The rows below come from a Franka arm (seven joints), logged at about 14 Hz.
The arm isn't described. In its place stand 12 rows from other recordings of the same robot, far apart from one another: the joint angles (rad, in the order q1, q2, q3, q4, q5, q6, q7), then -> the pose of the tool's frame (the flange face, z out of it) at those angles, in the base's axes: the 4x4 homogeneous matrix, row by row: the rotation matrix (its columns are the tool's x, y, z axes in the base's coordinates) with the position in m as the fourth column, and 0 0 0 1 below.
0.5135 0.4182 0.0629 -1.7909 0.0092 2.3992 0.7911 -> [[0.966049, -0.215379, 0.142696, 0.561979], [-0.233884, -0.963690, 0.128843, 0.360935], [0.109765, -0.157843, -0.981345, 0.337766], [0, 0, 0, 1]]
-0.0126 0.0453 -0.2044 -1.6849 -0.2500 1.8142 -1.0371 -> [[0.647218, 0.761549, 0.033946, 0.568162], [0.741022, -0.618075, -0.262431, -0.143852], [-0.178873, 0.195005, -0.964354, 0.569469], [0, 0, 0, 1]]
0.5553 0.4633 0.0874 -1.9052 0.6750 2.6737 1.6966 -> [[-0.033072, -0.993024, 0.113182, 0.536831], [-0.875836, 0.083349, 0.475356, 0.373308], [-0.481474, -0.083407, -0.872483, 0.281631], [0, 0, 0, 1]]
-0.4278 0.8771 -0.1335 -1.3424 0.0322 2.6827 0.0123 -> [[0.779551, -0.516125, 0.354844, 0.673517], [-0.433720, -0.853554, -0.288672, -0.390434], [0.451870, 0.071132, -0.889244, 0.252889], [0, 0, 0, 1]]
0.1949 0.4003 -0.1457 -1.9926 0.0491 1.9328 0.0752 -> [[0.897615, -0.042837, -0.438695, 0.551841], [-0.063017, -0.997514, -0.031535, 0.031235], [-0.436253, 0.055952, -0.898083, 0.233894], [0, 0, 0, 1]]
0.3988 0.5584 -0.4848 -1.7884 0.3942 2.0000 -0.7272 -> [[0.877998, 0.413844, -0.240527, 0.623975], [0.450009, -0.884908, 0.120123, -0.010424], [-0.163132, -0.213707, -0.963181, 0.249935], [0, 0, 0, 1]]
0.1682 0.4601 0.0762 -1.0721 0.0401 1.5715 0.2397 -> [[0.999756, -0.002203, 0.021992, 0.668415], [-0.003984, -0.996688, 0.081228, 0.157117], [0.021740, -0.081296, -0.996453, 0.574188], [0, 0, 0, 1]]
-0.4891 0.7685 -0.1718 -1.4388 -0.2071 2.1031 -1.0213 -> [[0.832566, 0.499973, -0.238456, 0.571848], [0.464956, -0.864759, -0.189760, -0.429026], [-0.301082, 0.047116, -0.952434, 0.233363], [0, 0, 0, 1]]
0.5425 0.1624 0.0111 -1.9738 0.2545 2.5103 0.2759 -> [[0.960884, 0.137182, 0.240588, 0.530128], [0.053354, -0.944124, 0.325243, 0.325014], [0.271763, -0.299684, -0.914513, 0.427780], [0, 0, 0, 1]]
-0.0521 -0.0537 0.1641 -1.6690 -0.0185 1.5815 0.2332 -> [[0.992254, -0.120232, -0.031250, 0.533841], [-0.121193, -0.992147, -0.030937, 0.060368], [-0.027285, 0.034485, -0.999033, 0.608032], [0, 0, 0, 1]]
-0.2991 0.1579 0.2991 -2.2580 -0.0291 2.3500 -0.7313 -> [[0.730798, 0.680070, -0.058650, 0.528793], [0.682124, -0.730782, 0.025771, -0.000309], [-0.025334, -0.058840, -0.997946, 0.290716], [0, 0, 0, 1]]
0.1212 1.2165 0.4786 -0.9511 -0.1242 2.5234 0.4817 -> [[0.954949, -0.115821, 0.273237, 0.759592], [-0.229353, -0.872315, 0.431816, 0.304263], [0.188336, -0.475029, -0.859579, 0.196350], [0, 0, 0, 1]]
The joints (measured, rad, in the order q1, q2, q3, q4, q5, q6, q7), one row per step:
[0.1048, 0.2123, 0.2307, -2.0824, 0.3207, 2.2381, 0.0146]
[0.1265, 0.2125, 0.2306, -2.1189, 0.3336, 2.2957, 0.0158]
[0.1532, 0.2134, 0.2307, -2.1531, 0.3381, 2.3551, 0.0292]
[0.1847, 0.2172, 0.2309, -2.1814, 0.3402, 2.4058, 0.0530]
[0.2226, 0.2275, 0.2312, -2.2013, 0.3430, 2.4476, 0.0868]
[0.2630, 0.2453, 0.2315, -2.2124, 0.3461, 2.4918, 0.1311]
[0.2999, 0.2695, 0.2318, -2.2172, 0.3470, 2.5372, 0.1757]
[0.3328, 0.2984, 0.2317, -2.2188, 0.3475, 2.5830, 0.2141]
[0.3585, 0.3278, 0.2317, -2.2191, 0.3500, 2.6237, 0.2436]
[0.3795, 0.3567, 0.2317, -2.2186, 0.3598, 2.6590, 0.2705]
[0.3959, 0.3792, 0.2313, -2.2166, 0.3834, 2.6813, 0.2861]
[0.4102, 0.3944, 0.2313, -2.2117, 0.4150, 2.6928, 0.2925]
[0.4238, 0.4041, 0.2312, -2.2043, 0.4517, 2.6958, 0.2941]
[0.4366, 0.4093, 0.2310, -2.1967, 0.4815, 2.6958, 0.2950]
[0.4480, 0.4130, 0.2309, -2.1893, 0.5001, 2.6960, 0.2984]
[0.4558, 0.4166, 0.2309, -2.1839, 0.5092, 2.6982, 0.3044]
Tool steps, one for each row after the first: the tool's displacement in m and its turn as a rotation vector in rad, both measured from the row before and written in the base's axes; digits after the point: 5 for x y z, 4 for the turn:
[-0.00848, 0.00827, -0.01111, 0.0028, -0.0164, -0.0028]
[-0.00922, 0.01039, -0.01014, -0.0036, -0.0188, -0.0042]
[-0.01015, 0.01295, -0.00968, -0.0051, -0.0114, -0.0053]
[-0.01100, 0.01661, -0.01026, -0.0042, -0.0017, -0.0068]
[-0.00984, 0.01831, -0.01039, -0.0020, -0.0020, -0.0156]
[-0.00812, 0.01695, -0.01114, -0.0012, -0.0032, -0.0183]
[-0.00705, 0.01488, -0.01236, -0.0004, -0.0037, -0.0167]
[-0.00589, 0.01133, -0.01257, 0.0004, -0.0013, -0.0155]
[-0.00525, 0.00878, -0.01254, 0.0025, 0.0045, -0.0224]
[-0.00420, 0.00625, -0.00980, 0.0073, 0.0112, -0.0250]
[-0.00319, 0.00587, -0.00581, 0.0116, 0.0126, -0.0223]
[-0.00250, 0.00601, -0.00274, 0.0147, 0.0140, -0.0209]
[-0.00211, 0.00606, -0.00042, 0.0132, 0.0100, -0.0143]
[-0.00172, 0.00585, 0.00046, 0.0095, 0.0054, -0.0085]
[-0.00106, 0.00414, 0.00005, 0.0051, 0.0024, -0.0068]

